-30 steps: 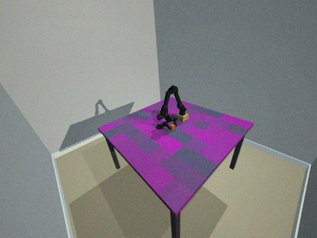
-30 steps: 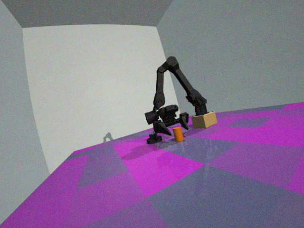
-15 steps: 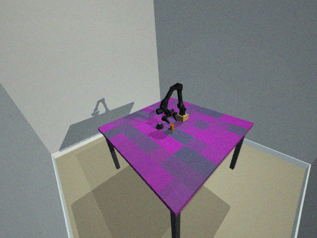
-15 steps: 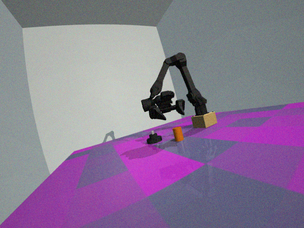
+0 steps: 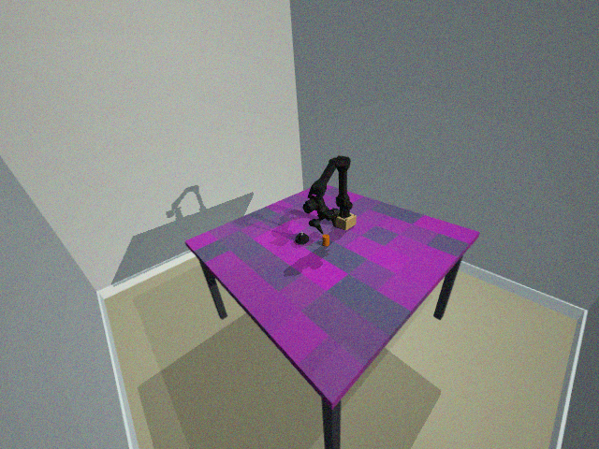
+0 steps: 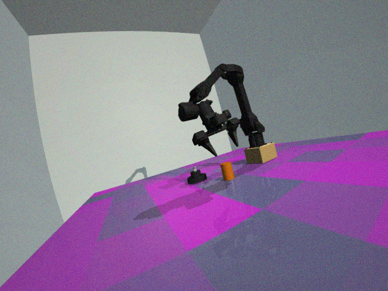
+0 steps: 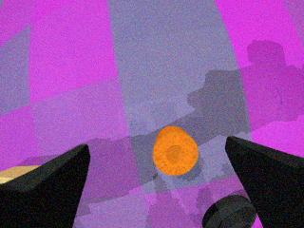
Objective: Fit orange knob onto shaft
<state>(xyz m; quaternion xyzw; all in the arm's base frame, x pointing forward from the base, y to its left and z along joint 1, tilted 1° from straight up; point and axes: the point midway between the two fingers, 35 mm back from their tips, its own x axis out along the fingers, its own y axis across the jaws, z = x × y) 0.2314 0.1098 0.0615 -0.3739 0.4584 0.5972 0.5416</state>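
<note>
The orange knob lies 60 mm below my gripper tip, 20 mm to the right of it and 10 mm ahead of it. Round my gripper tip: round pedestal 140 mm to the right, 100 mm ahead, 70 mm below.
</note>
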